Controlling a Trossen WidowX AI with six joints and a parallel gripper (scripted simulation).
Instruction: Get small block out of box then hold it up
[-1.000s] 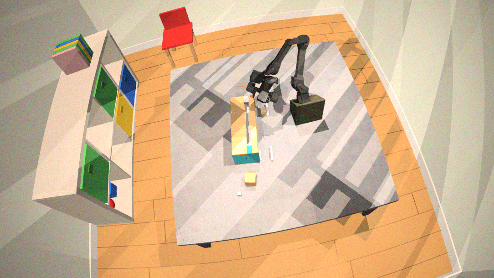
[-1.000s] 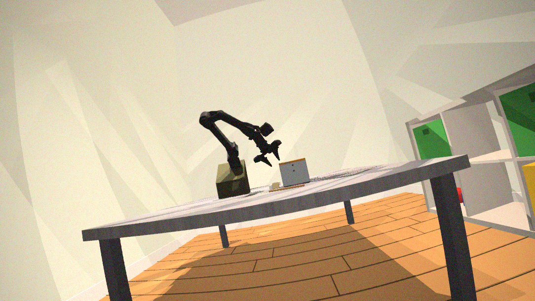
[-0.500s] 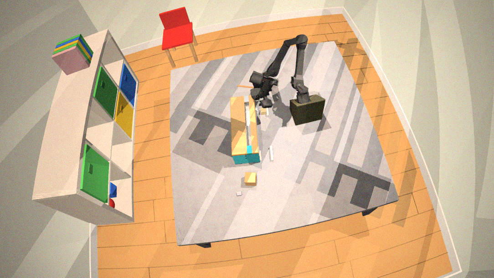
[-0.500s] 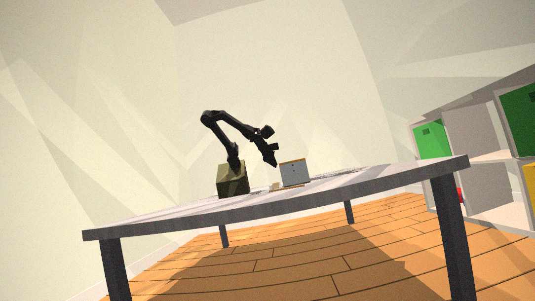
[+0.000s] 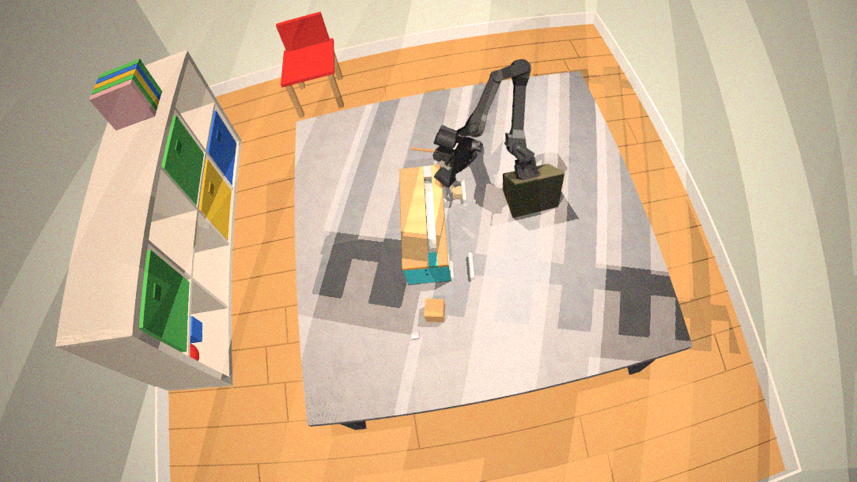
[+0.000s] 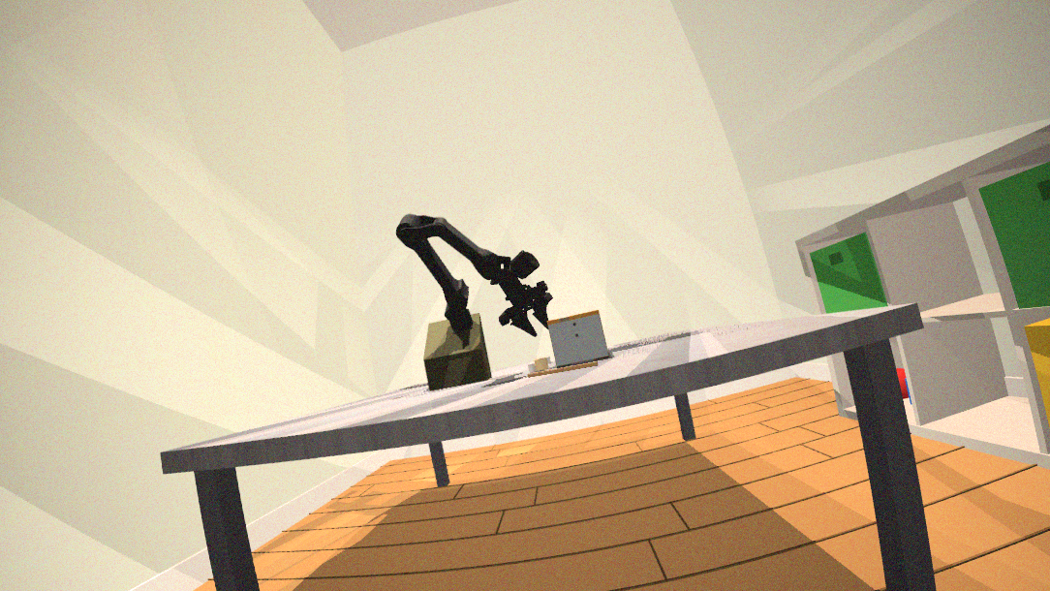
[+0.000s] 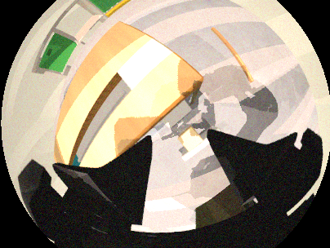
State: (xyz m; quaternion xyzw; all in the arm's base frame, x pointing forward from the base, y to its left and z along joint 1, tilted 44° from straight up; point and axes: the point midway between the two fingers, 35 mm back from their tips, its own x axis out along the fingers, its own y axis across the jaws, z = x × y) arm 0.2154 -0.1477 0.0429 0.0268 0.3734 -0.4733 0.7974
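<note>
My gripper tip is 9 cm above the tan block, 2 cm past it and 1 cm to the right of it. Round my gripper tip: thin orange stick (22 cm to the right, 10 cm below); long tan box (13 cm to the left, 9 cm ahead, 4 cm below); brown cube (41 cm to the left, 19 cm ahead, 7 cm below).
</note>
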